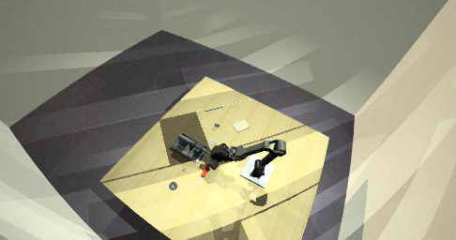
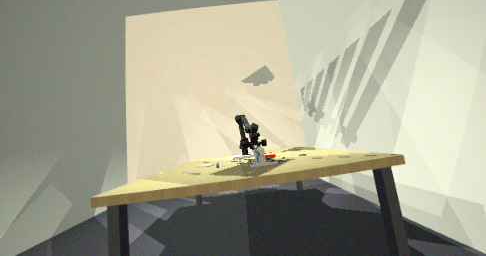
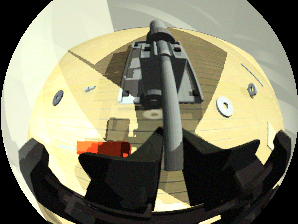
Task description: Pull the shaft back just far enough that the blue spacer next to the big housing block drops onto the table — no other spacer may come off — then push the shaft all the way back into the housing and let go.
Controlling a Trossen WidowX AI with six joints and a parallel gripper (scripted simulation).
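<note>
Right now the long pale shaft is 60 mm ahead of my gripper tip, 10 mm to the left of it and 20 mm above it. From my gripper tip the other things lie so: thin bar 300 mm ahead, 370 mm to the right, 50 mm below; blue spacer 150 mm ahead, 30 mm to the left, 30 mm below; paper slip 20 mm ahead, 390 mm to the right, 50 mm below.
</note>
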